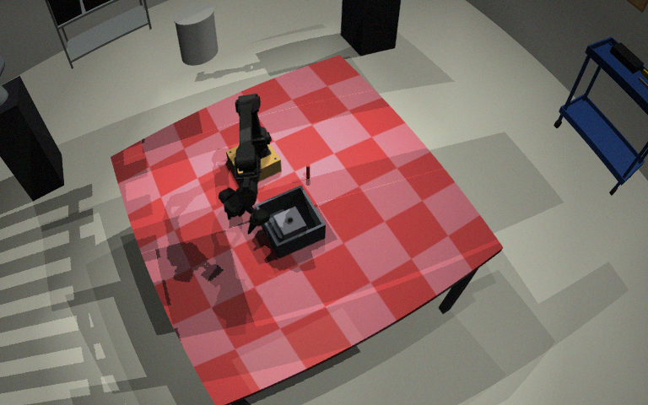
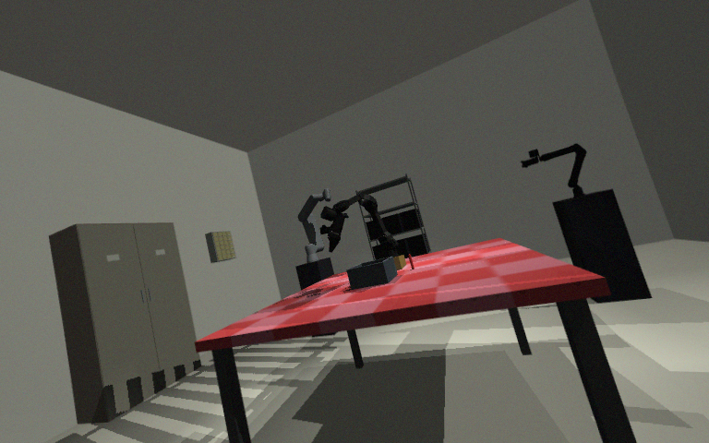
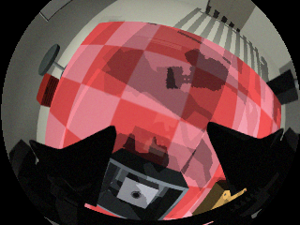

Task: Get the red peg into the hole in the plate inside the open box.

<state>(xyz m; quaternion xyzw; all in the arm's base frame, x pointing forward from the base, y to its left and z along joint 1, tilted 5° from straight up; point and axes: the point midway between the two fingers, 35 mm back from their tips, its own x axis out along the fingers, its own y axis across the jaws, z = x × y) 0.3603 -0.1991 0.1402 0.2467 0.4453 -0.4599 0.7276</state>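
The red peg lies 35 cm to the left of my gripper tip, 21 cm behind it and 16 cm below it. From my gripper tip the other things lie so: dark grey box (20 cm to the left, 17 cm below, 3 cm behind); then grey plate (20 cm to the left, 15 cm below, 3 cm behind).
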